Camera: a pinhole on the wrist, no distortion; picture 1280 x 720 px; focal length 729.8 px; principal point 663.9 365.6 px. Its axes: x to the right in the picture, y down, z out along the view. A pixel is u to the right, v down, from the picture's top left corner.
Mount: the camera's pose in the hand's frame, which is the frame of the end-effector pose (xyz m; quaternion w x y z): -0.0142 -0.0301 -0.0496 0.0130 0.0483 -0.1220 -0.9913
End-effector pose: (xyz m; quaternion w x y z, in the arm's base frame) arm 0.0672 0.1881 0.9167 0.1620 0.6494 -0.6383 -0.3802
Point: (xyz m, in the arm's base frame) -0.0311 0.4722 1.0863
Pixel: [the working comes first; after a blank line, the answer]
In the camera's frame: 0.2787 -0.1579 0.1544

outside the picture
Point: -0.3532 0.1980 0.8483
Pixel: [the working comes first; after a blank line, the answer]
In the camera's frame: -0.1145 -0.1733 0.4386

473 77
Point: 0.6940 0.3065 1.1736
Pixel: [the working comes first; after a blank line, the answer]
In the camera's frame: 0.2944 0.1105 -0.5445

behind the camera
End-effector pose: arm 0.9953 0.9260 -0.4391 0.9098 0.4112 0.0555 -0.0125
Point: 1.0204 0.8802 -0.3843
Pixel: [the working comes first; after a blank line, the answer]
In the camera's frame: -0.0447 -0.0110 0.1250

403 301
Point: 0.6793 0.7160 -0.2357
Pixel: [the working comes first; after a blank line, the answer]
In the camera's frame: 0.2959 0.0504 0.3385

outside the picture
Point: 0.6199 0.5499 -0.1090
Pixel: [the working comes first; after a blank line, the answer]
In the camera's frame: 0.3544 0.1172 0.5367

1146 525
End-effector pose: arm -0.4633 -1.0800 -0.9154 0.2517 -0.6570 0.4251 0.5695
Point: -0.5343 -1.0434 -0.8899
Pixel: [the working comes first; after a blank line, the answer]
In the camera's frame: 0.0063 -0.0462 0.1278

700 102
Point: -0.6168 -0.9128 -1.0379
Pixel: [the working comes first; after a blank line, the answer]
In the camera's frame: -0.1172 0.0193 0.2898

369 414
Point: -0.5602 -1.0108 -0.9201
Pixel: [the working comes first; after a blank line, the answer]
In the camera's frame: -0.0184 -0.0350 0.1715

585 217
